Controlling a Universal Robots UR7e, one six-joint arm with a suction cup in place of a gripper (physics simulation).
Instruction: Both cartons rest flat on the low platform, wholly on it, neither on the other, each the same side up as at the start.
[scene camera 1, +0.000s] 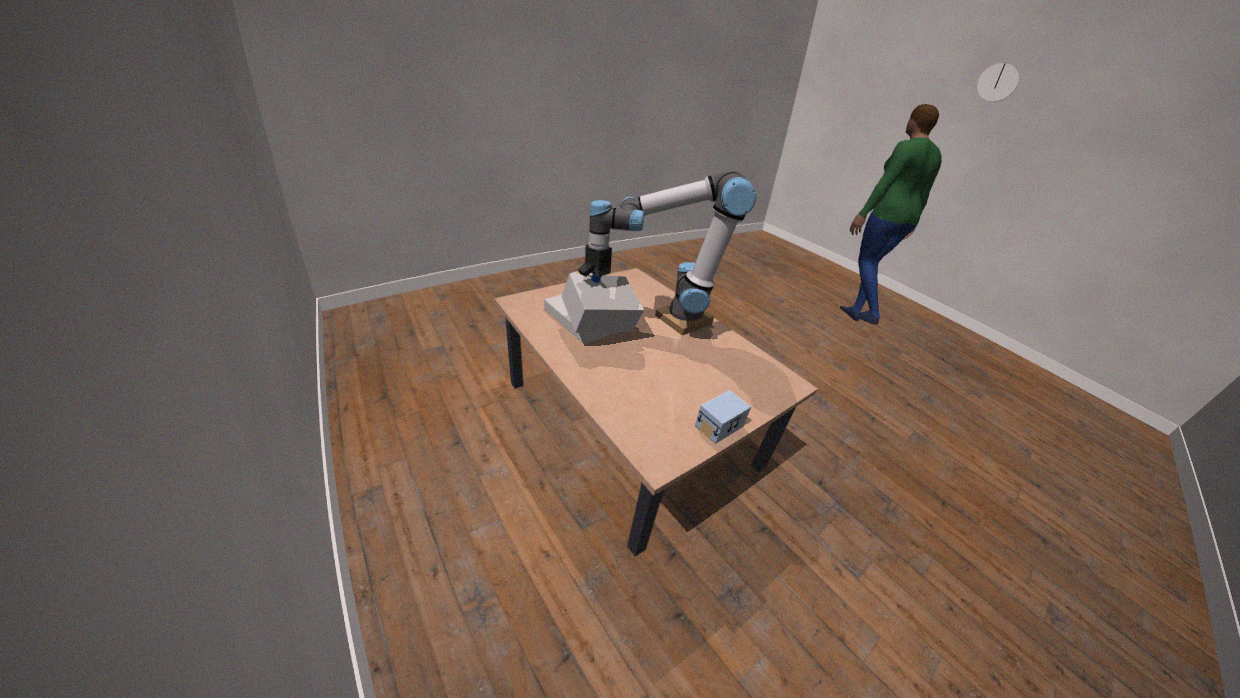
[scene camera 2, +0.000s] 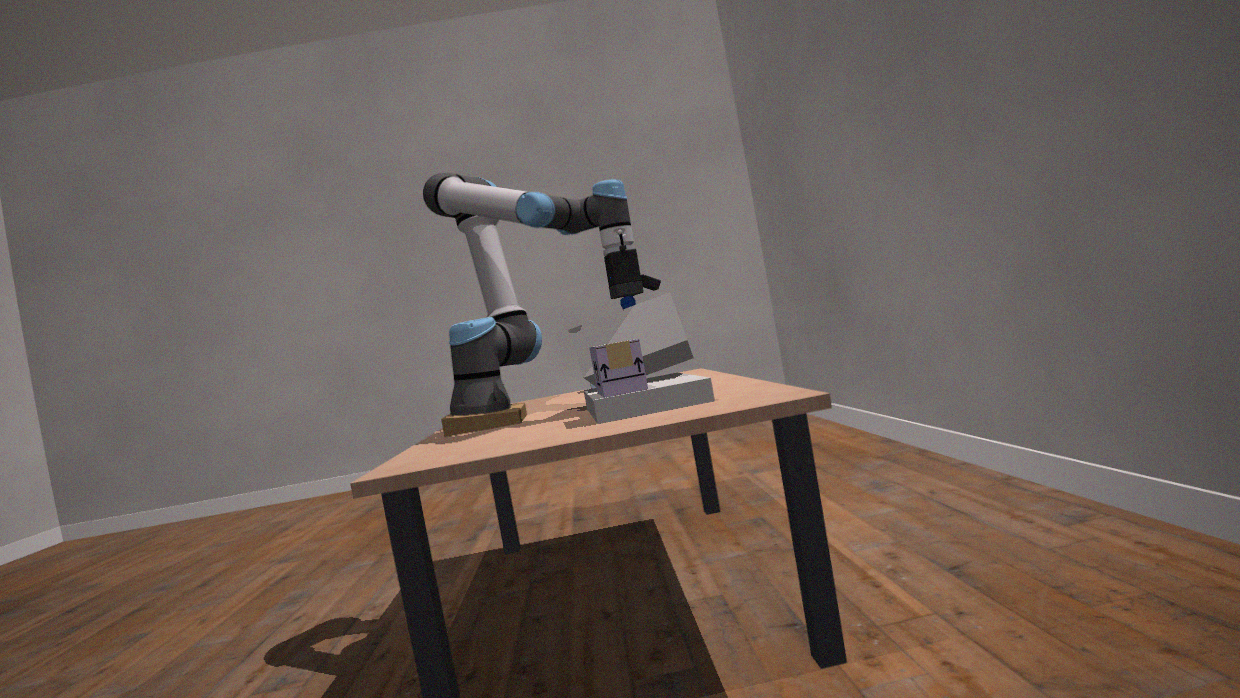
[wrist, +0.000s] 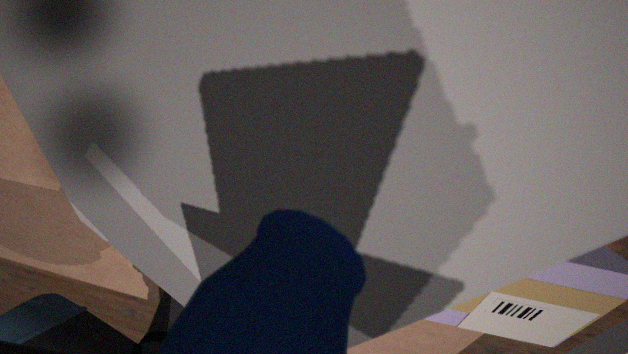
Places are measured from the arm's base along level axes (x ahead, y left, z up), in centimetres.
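Where they show: hand, its tool point: (scene camera 1: 596, 282) (scene camera 2: 630, 315) (wrist: 289, 233); arm's base, origin of its link: (scene camera 2: 481, 410).
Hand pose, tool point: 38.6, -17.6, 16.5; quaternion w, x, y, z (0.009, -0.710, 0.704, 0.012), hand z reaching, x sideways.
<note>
Things, the pixels of their top centre, and the offset from my tool point, as dx, dy, dz. Level surfaces: height alone.
- low grey platform, centre of its top: (scene camera 2: 640, 384) (scene camera 1: 587, 308) -2.1, -7.6, -15.8
- small purple carton, centre of its top: (wrist: 509, 300) (scene camera 2: 613, 343) -8.1, -15.7, -5.5
- small blue box, centre of its top: (scene camera 1: 726, 406) +3.7, +68.1, -11.7
- table's, height of its surface: dz -20.6
My suction cup (scene camera 1: 597, 279) (scene camera 2: 627, 301) (wrist: 285, 264) sits on the top face of a large plain grey carton (scene camera 1: 598, 305) (scene camera 2: 656, 327) (wrist: 483, 109) and holds it tilted over the low grey platform (scene camera 1: 555, 306) (scene camera 2: 667, 398) at the table's far end. The carton's lower edge hangs just above the platform; I cannot tell if it touches. A small purple carton (scene camera 2: 617, 369) (wrist: 584, 277) with arrows and a barcode label stands upright on the platform, close beside the grey carton. It is hidden in scene camera 1.
A small blue box (scene camera 1: 721, 414) lies near the table's (scene camera 1: 659, 391) (scene camera 2: 555, 438) other end. The arm's base stands on a wooden block (scene camera 2: 483, 420). A person (scene camera 1: 893, 208) walks by the far wall.
</note>
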